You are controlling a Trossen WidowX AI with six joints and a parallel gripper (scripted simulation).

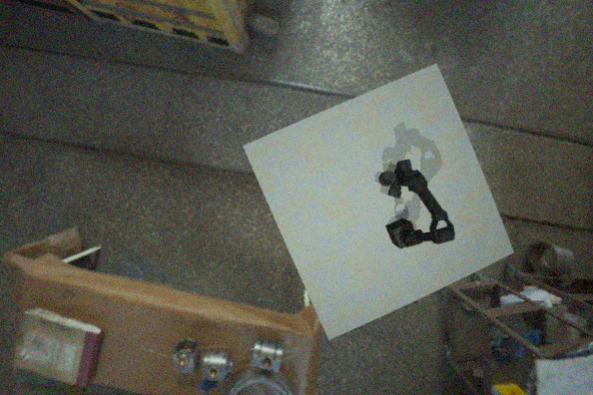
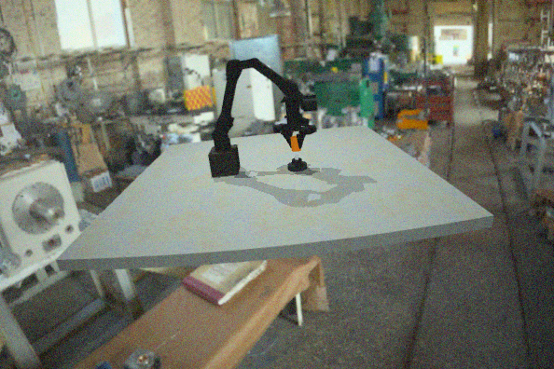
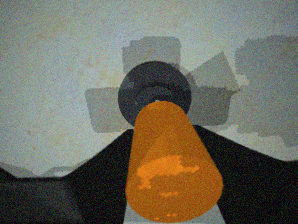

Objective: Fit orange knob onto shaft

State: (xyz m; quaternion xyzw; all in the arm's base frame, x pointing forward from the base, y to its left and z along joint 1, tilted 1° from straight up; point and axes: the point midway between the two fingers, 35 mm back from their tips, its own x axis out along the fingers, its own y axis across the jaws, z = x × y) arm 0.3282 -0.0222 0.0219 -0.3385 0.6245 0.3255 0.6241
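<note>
Now: the round pedestal 60 mm below my gripper tip. Also, from my gripper tip: orange knob: 30 mm above.
</note>
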